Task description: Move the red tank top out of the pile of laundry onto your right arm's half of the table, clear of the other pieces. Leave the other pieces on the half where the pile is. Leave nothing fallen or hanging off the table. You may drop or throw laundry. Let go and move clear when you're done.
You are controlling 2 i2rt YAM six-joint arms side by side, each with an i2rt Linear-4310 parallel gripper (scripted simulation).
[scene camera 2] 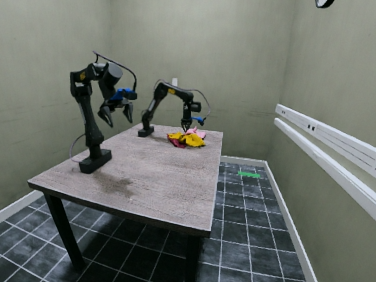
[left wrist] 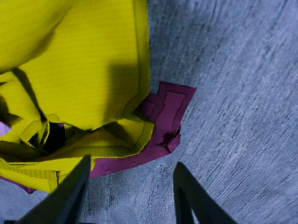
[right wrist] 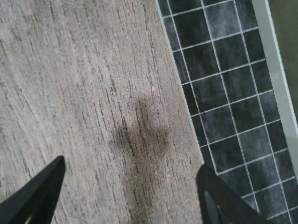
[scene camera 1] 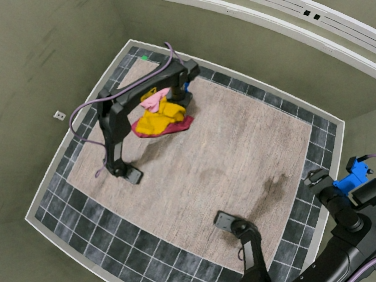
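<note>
You'd see my left gripper and my right gripper in the pictures, and there's a yellow piece as well. My right gripper shows in scene camera 2 too, and also in the right wrist view.
</note>
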